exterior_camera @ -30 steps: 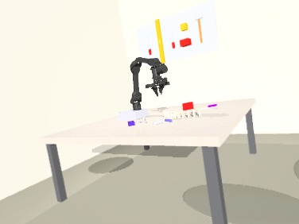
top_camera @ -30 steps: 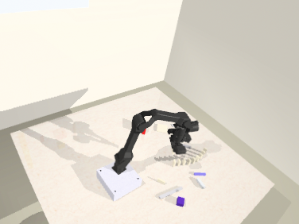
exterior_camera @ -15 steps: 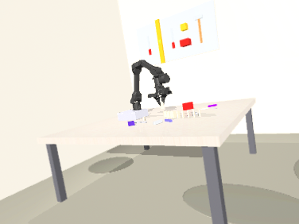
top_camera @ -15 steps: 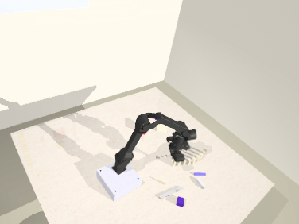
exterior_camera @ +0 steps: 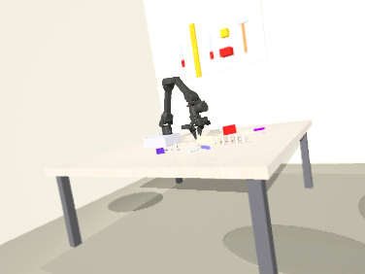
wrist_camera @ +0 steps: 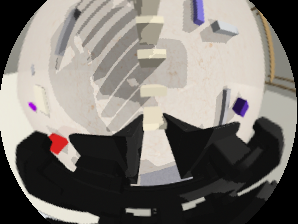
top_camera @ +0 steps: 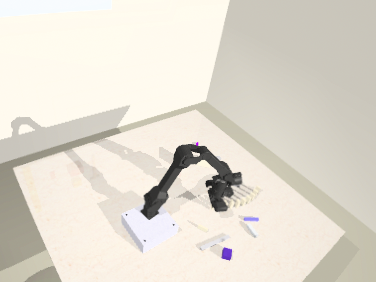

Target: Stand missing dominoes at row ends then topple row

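The grey bar lies 140 mm to the right of my gripper tip, 140 mm behind it and 20 mm below it. The rest, counted from my gripper tip: flat cream block (260 mm to the left, 240 mm ahead, 20 mm below); then red block (340 mm to the left, 110 mm ahead); then purple cube (210 mm to the right, 150 mm behind, 20 mm below).
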